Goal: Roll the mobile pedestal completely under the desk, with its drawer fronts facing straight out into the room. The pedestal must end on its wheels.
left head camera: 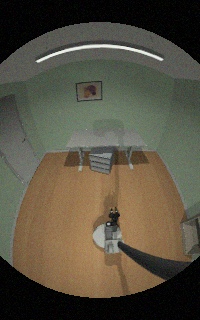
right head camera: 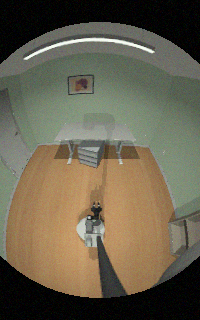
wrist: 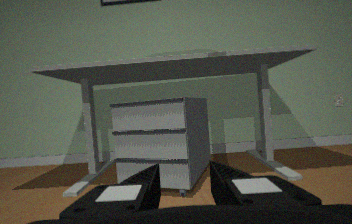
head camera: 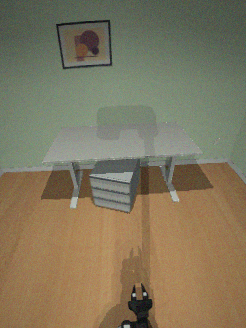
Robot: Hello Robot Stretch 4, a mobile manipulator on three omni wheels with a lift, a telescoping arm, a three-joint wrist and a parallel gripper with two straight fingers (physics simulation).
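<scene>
The grey pedestal [head camera: 112, 192] [left head camera: 100, 162] [right head camera: 89, 156] [wrist: 150, 145] stands upright between the desk's legs, left of the middle. Its rear part is beneath the desk top and its front part sticks out past the front edge. Its three drawer fronts face the room, turned somewhat to the left, and its right side shows. A caster shows under its front right corner in the wrist view. The desk [head camera: 120, 145] [left head camera: 107, 139] [right head camera: 95, 132] [wrist: 175, 65] has a pale top and two metal legs. My gripper [head camera: 139, 286] [left head camera: 113, 209] [right head camera: 96, 203] [wrist: 185, 177] is partly open and empty, well in front of the pedestal, apart from it.
The desk's feet [head camera: 74, 199] [head camera: 173, 194] reach forward on both sides of the pedestal. A green wall with a framed picture [head camera: 85, 44] is behind the desk. A door [left head camera: 17, 137] is at the left. A shelf-like unit [right head camera: 177, 237] stands at the right.
</scene>
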